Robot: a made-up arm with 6 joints. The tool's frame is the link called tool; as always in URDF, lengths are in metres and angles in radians.
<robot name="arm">
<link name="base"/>
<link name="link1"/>
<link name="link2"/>
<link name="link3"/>
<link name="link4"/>
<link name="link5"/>
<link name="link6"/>
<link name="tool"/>
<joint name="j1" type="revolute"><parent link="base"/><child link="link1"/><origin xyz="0.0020 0.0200 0.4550" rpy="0.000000 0.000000 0.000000"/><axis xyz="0 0 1"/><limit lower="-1.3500" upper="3.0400"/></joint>
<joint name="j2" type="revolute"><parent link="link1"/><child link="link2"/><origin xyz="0.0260 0.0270 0.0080" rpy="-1.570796 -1.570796 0.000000"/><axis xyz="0 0 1"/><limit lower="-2.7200" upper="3.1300"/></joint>
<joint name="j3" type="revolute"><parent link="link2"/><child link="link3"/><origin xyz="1.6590 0.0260 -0.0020" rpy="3.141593 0.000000 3.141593"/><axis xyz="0 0 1"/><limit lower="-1.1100" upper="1.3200"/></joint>
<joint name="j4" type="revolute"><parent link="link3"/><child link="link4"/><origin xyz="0.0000 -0.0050 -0.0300" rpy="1.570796 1.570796 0.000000"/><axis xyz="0 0 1"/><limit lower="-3.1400" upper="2.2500"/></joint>
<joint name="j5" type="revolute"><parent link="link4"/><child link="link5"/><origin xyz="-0.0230 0.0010 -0.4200" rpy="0.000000 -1.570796 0.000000"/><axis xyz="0 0 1"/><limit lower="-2.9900" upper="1.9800"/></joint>
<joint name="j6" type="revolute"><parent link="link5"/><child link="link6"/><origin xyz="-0.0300 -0.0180 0.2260" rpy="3.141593 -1.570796 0.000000"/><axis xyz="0 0 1"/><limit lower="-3.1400" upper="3.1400"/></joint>
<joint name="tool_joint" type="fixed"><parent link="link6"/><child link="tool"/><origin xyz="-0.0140 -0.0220 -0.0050" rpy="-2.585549 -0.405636 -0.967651"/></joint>
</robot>
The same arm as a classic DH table. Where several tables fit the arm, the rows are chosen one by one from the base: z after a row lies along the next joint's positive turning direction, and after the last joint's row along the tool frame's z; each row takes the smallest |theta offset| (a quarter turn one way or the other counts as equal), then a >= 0, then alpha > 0; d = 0 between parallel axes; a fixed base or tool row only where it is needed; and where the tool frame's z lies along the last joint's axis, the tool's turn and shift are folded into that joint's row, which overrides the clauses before.
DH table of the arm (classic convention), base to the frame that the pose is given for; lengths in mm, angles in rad. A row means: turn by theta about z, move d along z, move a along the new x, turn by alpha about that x. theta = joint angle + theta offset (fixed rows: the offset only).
base (fixed): d 0.0, theta_offset 1.4711, a 20.1, alpha 0.0000
j1: d 463.0, theta_offset -1.4711, a 26.0, alpha -1.5708
j2: d 0.0, theta_offset -1.5551, a 1659.2, alpha 3.1416
j3: d -55.0, theta_offset 0.0157, a 0.0, alpha -1.5708
j4: d -415.0, theta_offset 0.0000, a -1.0, alpha 1.5708
j5: d 249.0, theta_offset 0.0000, a 18.0, alpha -1.5708
j6: d -53.5, theta_offset 0.0374, a -21.5, alpha 2.4661
tool (fixed): d -23.7, theta_offset 2.4586, a 0.0, alpha 0.0000
Joint limits (rad, base to tool): -1.3500..3.0400 -2.7200..3.1300 -1.1100..1.3200 -3.1400..2.2500 -2.9900..1.9800 -3.1400..3.1400

